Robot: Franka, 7 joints.
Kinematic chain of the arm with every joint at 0, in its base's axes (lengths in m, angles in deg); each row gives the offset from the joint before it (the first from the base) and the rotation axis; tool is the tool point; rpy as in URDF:
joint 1: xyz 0 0 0.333 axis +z
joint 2: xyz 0 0 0 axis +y
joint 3: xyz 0 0 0.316 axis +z
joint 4: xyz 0.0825 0 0 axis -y
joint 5: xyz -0.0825 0 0.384 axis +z
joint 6: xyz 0 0 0 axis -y
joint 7: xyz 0.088 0 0 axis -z
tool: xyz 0 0 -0.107 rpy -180 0 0
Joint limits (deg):
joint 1: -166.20..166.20
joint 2: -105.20..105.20
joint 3: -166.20..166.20
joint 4: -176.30..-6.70
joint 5: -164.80..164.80
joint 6: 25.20..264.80
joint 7: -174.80..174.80
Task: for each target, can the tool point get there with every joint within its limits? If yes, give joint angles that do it. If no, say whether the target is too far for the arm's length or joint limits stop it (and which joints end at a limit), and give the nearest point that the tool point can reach.
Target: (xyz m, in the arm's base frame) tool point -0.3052 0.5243 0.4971
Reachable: yes | joints 18.98 -33.42 94.84 -112.53 -100.87 122.56 33.70
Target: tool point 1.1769 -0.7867 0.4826
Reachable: no: too far | nearest point 0.7093 -0.4741 0.4232 | short by 0.566 m
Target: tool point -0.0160 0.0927 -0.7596
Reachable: no: too far | nearest point -0.0302 0.1748 -0.3501 | short by 0.418 m
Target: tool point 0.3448 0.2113 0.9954
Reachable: yes | joints 135.55 -15.54 -94.81 -57.71 -66.17 206.28 31.44
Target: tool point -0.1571 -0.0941 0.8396
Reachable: yes | joints -80.45 -60.94 -14.90 -136.13 17.92 230.58 83.54
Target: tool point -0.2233 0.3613 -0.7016
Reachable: no: too far | nearest point -0.1937 0.3133 -0.3539 | short by 0.352 m
